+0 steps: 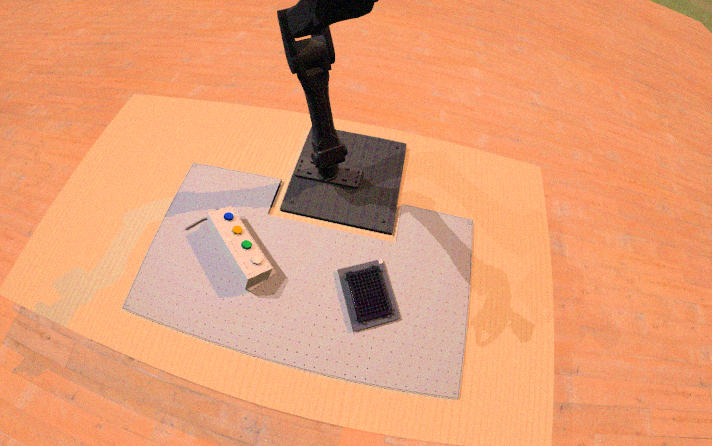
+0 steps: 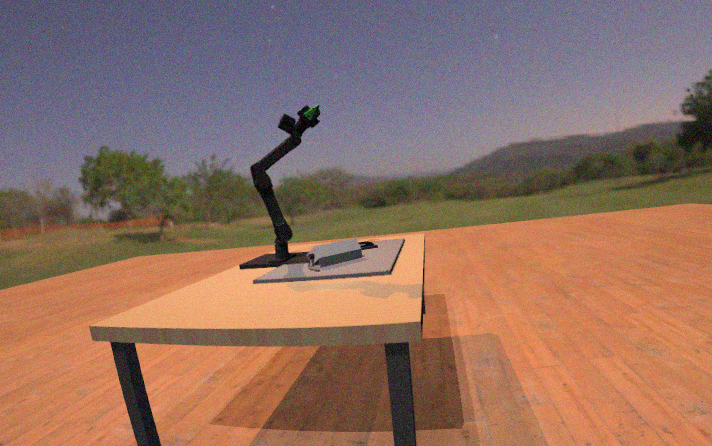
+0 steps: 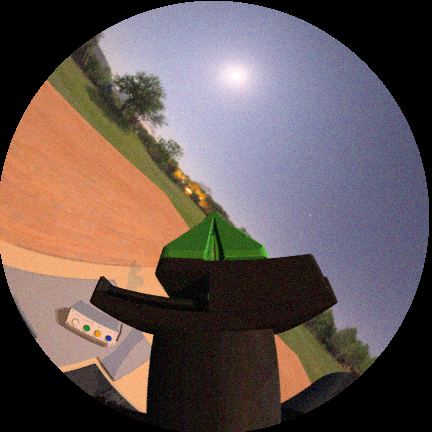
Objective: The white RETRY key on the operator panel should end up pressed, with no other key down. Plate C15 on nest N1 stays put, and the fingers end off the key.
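Pixels of known places: gripper, fingertip midpoint: (image 2: 318,105) (image 3: 213,217); arm's base, origin of the base link: (image 1: 328,173) (image 2: 282,259).
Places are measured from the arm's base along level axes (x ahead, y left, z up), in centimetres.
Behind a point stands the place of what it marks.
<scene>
The operator panel (image 1: 240,246) @[z 6.6, x 30.4, y -14.0 cm] (image 2: 336,252) @[z 4.0, x 31.6, y -20.9 cm] (image 3: 92,326) @[z 6.7, x 29.5, y -16.3 cm] is a pale box on the perforated mat. Its top carries a row of keys: the white RETRY key (image 1: 256,259) @[z 6.6, x 32.7, y -9.3 cm] (image 3: 75,321) @[z 6.6, x 32.6, y -9.4 cm] at one end, then a green key (image 1: 246,244) @[z 6.6, x 29.7, y -13.2 cm] (image 3: 86,328) @[z 6.4, x 29.2, y -13.1 cm], an orange key (image 1: 237,230) @[z 6.6, x 26.7, y -16.9 cm] (image 3: 97,333) @[z 6.5, x 26.3, y -17.1 cm] and a blue key (image 1: 228,216) @[z 6.7, x 23.6, y -20.9 cm] (image 3: 108,338) @[z 6.4, x 23.1, y -21.0 cm]. How far any key is down cannot be told. The dark plate C15 (image 1: 369,294) @[z 2.1, x 33.6, y 19.3 cm] sits on the grey nest N1 (image 1: 355,326) @[z 0.8, x 41.9, y 17.7 cm]. My gripper (image 2: 317,107) @[z 68.7, x 26.3, y -2.5 cm] (image 3: 213,217) @[z 68.7, x 26.3, y -2.5 cm], with green fingertips, is shut and empty, high above the table and away from the keys.
The arm's black base plate (image 1: 367,210) @[z -0.2, x 9.7, y 14.2 cm] (image 2: 257,261) @[z 0.3, x -11.8, y -3.3 cm] stands at the back of the table (image 1: 504,367) @[z -1.7, x 45.4, y 59.0 cm] (image 2: 236,309) @[z -1.7, x 16.0, y -81.0 cm]. The perforated mat (image 1: 294,336) @[z -0.4, x 47.7, y 3.7 cm] (image 2: 378,262) @[z -0.2, x 49.2, y -28.2 cm] lies under the panel and nest. A cable (image 1: 196,224) @[z -0.3, x 25.9, y -33.8 cm] leaves the panel's blue-key end.
</scene>
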